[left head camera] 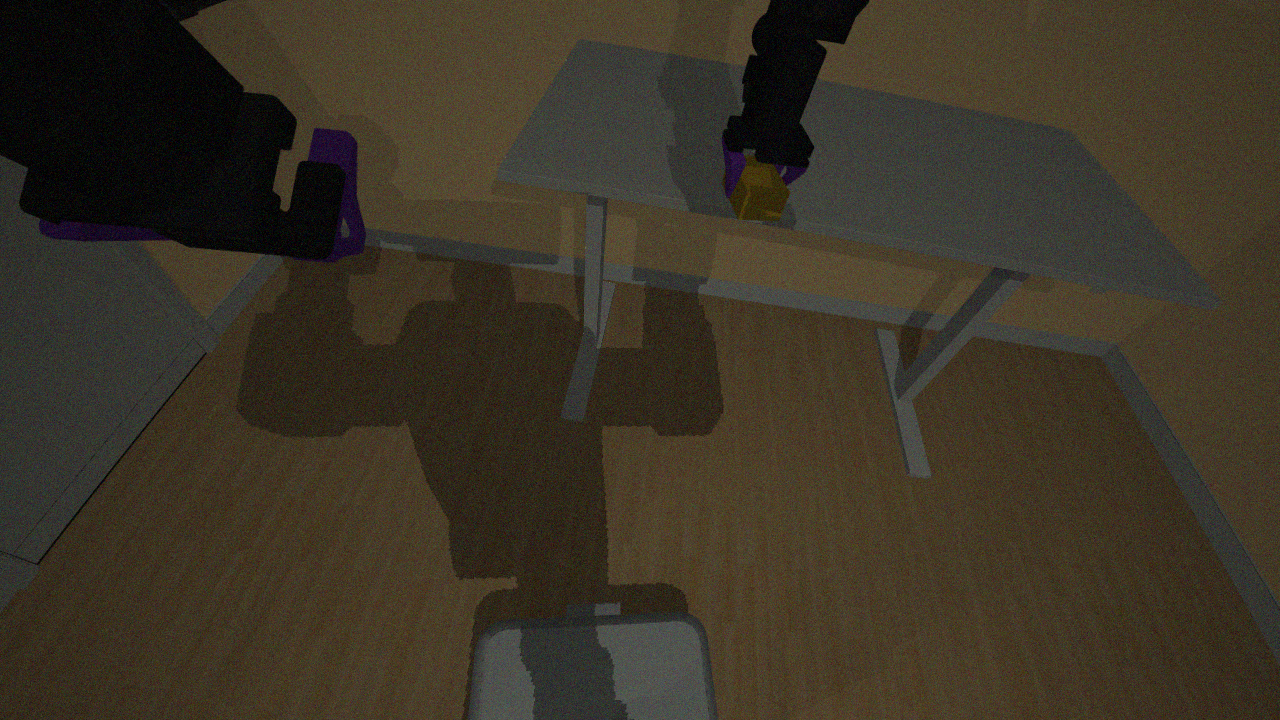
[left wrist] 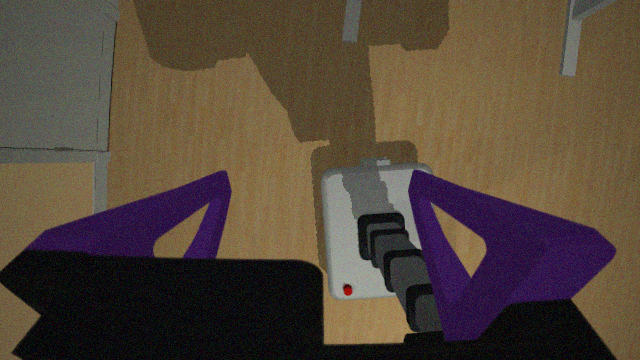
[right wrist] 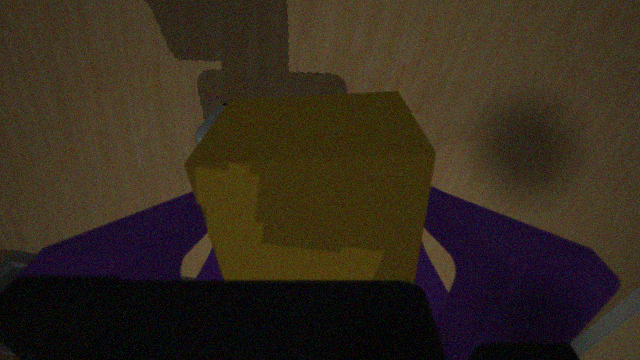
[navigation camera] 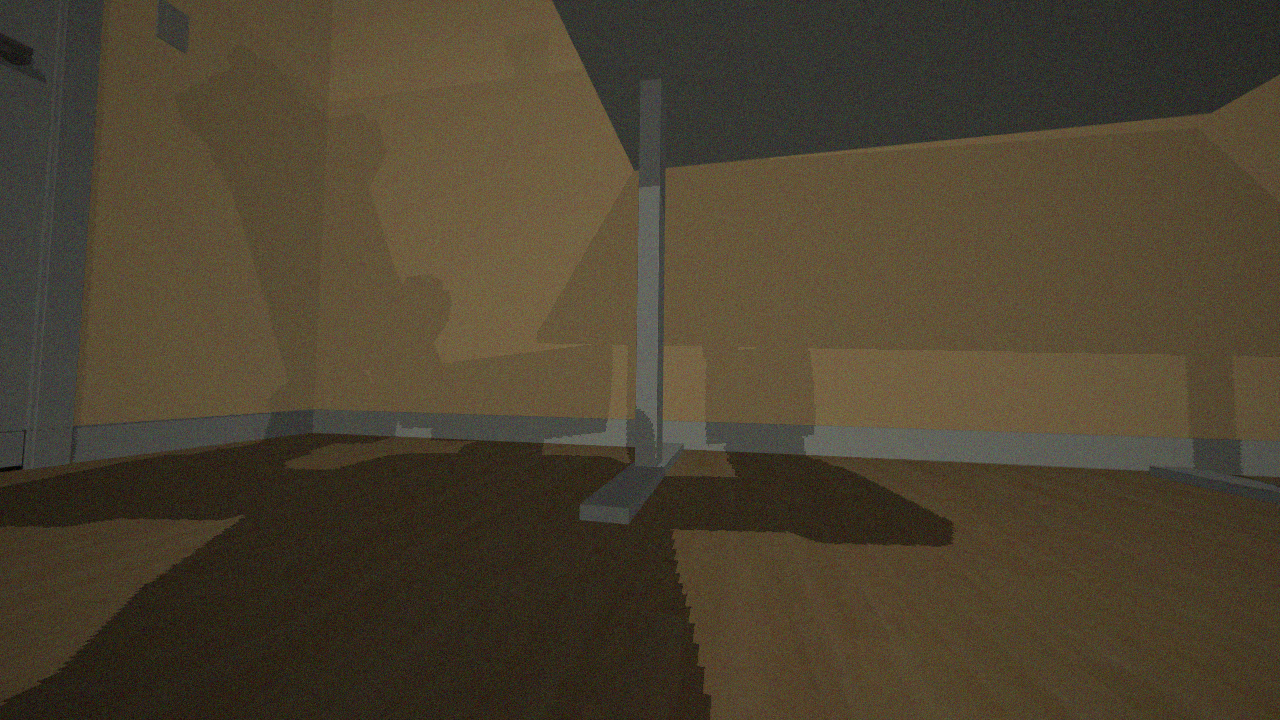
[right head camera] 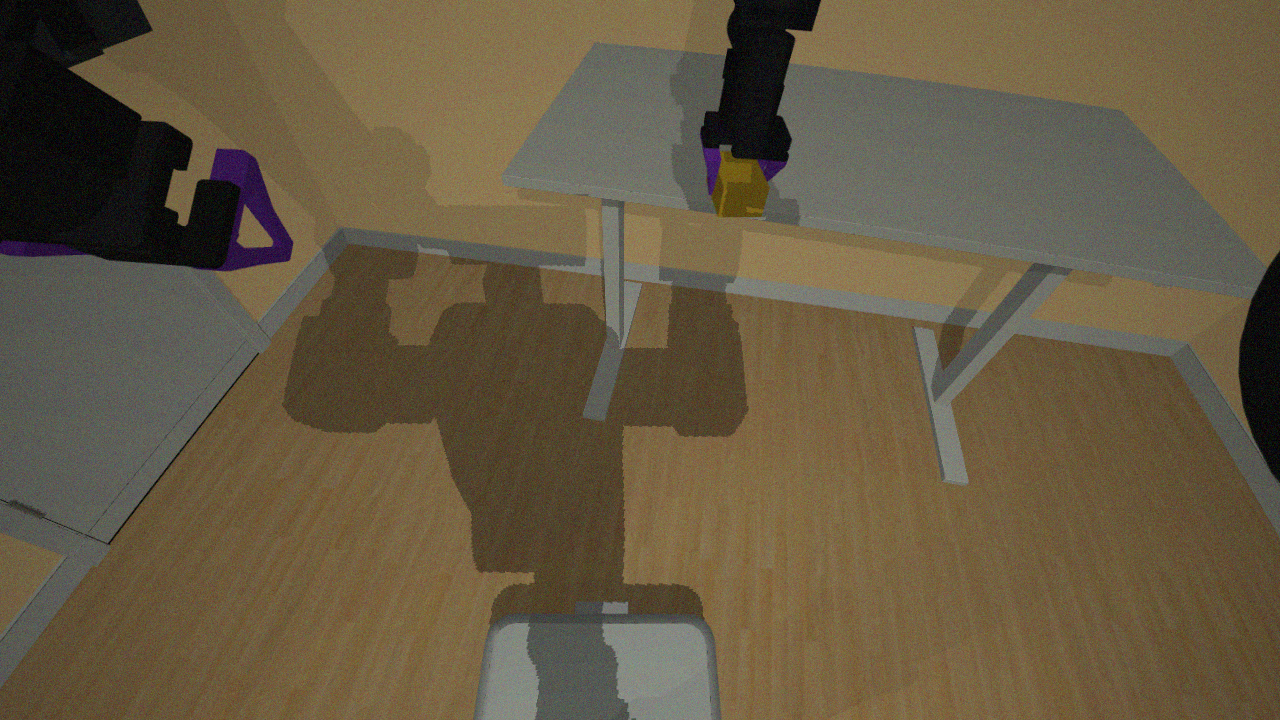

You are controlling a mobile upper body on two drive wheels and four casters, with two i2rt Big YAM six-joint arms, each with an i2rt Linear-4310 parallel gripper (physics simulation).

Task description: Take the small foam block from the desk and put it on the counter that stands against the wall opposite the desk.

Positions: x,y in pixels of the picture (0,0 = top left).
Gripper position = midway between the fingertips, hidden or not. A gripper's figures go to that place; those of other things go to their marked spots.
My left gripper [left head camera: 284,236]: 38 cm from the lens. My right gripper [left head camera: 747,197] is 75 cm from the lens. A yellow foam block [left head camera: 760,194]: 69 cm from the lens. A grey desk [left head camera: 890,170]: 134 cm from the lens. The marked spots on the grey desk and the yellow foam block are 69 cm apart.
